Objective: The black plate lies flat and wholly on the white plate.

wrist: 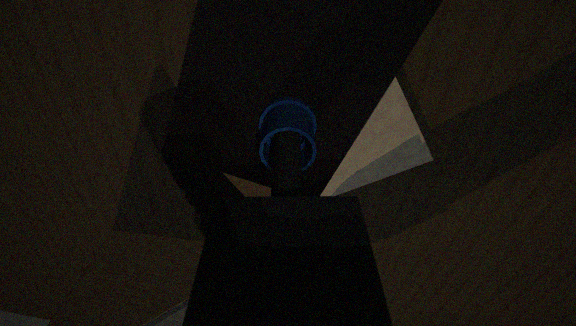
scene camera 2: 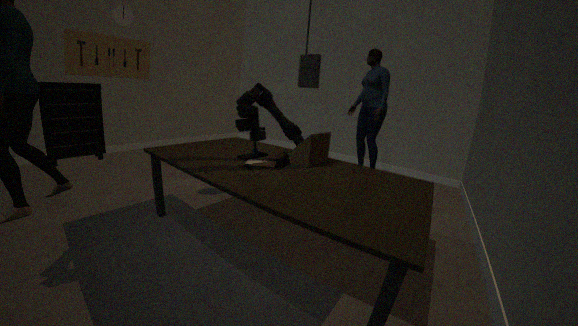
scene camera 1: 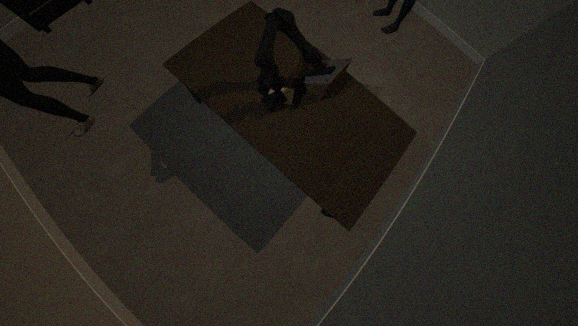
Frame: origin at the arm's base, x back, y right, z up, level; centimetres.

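Seen in the pictures: hand, its tool point: (wrist: 287,114) (scene camera 2: 255,155) (scene camera 1: 277,97); arm's base, origin of its link: (scene camera 2: 303,147) (scene camera 1: 320,72).
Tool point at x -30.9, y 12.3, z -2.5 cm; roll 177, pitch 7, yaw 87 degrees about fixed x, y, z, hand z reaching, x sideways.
Pixels of each thing's top centre, then the offset from my tool point to it. Level surfaces: height alone.
- black plate, centre of its top: (wrist: 284,83) (scene camera 2: 252,152) (scene camera 1: 274,98) dx -2.6, dy +0.3, dz +2.0 cm
- table, height of its surface: dz -5.8 cm
- white plate, centre of its top: (wrist: 305,144) (scene camera 2: 260,163) (scene camera 1: 281,95) dx +5.5, dy +0.5, dz -5.2 cm
The scene is very dim. The black plate (wrist: 287,48) (scene camera 2: 250,156) (scene camera 1: 275,101) is a dark square slab. My suction cup (wrist: 287,142) (scene camera 2: 255,151) sits on its top face and holds it just above the table (scene camera 1: 336,145) (scene camera 2: 336,194). The white plate (wrist: 384,145) (scene camera 2: 263,163) (scene camera 1: 283,89) lies flat on the table below it. The black plate covers part of the white plate. A pale corner shows at the right in the wrist view and a thin sliver at the lower left. I cannot tell whether the two plates touch.
A brown wedge-shaped box (scene camera 2: 313,149) (scene camera 1: 326,76) stands on the table right beside the arm's base. A person (scene camera 2: 373,107) stands behind the table's far side. A flat panel (scene camera 2: 309,70) hangs from the ceiling above the box.
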